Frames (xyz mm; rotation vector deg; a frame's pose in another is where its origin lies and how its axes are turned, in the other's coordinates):
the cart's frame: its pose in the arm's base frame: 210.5 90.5 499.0 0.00 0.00 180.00
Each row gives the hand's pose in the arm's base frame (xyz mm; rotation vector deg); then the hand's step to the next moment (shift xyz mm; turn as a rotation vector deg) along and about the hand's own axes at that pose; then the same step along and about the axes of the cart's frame.
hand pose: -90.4 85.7 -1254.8 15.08 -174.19 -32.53
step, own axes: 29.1 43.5 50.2 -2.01 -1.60 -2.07
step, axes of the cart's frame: 39.0 -52.8 -30.9 -2.37 1.86 1.34
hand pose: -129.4 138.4 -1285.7 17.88 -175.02 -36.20
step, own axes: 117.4 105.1 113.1 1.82 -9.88 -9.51
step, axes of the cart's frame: 140.6 -115.9 -66.5 -0.56 12.97 4.79
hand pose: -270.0 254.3 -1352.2 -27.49 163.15 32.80
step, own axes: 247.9 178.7 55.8 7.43 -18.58 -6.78
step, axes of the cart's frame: 285.5 -110.6 -52.4 1.25 20.99 -2.06
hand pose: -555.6 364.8 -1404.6 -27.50 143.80 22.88
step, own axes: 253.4 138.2 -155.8 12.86 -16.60 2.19
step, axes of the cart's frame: 327.9 -1.1 7.2 2.22 17.23 -12.00
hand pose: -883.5 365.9 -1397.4 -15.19 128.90 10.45
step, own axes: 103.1 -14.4 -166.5 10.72 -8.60 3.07
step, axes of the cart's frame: 183.9 63.8 25.6 2.25 9.02 -10.58
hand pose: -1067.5 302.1 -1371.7 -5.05 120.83 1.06
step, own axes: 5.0 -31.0 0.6 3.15 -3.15 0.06
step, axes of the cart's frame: -0.1 31.2 -3.9 1.34 3.31 -2.66
